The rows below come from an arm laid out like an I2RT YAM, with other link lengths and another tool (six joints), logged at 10 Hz.
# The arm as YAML. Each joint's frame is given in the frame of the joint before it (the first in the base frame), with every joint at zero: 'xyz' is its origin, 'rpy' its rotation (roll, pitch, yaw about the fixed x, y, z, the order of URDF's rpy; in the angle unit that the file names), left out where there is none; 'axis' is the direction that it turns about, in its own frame. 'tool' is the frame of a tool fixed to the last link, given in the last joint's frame.
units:
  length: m
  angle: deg
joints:
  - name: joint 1
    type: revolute
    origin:
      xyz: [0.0, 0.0, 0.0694]
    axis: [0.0, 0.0, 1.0]
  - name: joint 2
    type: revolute
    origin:
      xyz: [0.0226, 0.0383, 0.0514]
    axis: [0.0, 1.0, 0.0]
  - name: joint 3
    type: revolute
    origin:
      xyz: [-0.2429, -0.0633, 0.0]
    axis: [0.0, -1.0, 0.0]
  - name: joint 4
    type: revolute
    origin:
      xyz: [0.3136, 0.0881, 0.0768]
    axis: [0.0, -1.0, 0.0]
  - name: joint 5
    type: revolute
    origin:
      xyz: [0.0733, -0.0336, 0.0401]
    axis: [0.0, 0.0, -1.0]
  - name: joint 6
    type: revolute
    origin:
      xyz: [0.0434, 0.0, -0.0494]
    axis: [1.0, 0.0, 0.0]
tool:
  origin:
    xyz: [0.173, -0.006, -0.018]
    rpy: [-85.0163, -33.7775, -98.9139]
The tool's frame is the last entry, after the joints.
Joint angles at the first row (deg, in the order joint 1, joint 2, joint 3, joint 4, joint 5, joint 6):
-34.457, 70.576, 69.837, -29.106, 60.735, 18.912
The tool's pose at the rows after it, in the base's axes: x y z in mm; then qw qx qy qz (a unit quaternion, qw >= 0):
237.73 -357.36 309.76 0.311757 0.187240 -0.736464 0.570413
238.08 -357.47 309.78 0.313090 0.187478 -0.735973 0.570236
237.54 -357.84 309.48 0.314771 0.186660 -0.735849 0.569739
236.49 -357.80 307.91 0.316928 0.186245 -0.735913 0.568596
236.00 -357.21 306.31 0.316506 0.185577 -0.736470 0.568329
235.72 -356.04 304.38 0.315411 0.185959 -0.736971 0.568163
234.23 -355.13 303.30 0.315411 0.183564 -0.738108 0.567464
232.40 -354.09 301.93 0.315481 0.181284 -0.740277 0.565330
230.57 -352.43 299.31 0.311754 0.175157 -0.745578 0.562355
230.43 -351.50 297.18 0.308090 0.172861 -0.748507 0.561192
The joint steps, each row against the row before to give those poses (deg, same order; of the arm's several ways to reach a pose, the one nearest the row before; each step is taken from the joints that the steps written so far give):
-0.063, 0.271, 0.213, 0.190, 0.272, -0.105
0.061, 0.160, 0.087, 0.043, 0.164, -0.081
-0.043, 0.099, -0.001, 0.029, 0.174, 0.004
-0.031, -0.023, -0.258, 0.003, 0.195, 0.072
0.031, -0.175, -0.350, 0.011, 0.026, 0.248
0.099, -0.307, -0.483, 0.000, -0.048, 0.222
0.016, -0.200, -0.225, -0.327, 0.159, 0.542
-0.018, -0.088, -0.001, -0.838, 0.107, 0.864
-0.008, -0.002, 0.177, -1.559, -0.040, 2.068
0.015, -0.072, -0.078, -0.615, -0.230, 1.033

